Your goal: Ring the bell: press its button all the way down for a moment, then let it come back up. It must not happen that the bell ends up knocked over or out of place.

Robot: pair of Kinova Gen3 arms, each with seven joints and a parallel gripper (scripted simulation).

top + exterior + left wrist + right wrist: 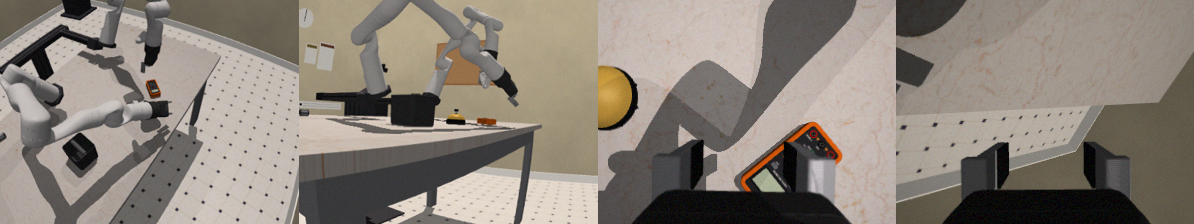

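Note:
My right gripper is now 24 cm past the black button, 7 cm to the left of it and 7 cm above it. Also, from my right hand: bell (24 cm behind, 7 cm to the right, 8 cm below).

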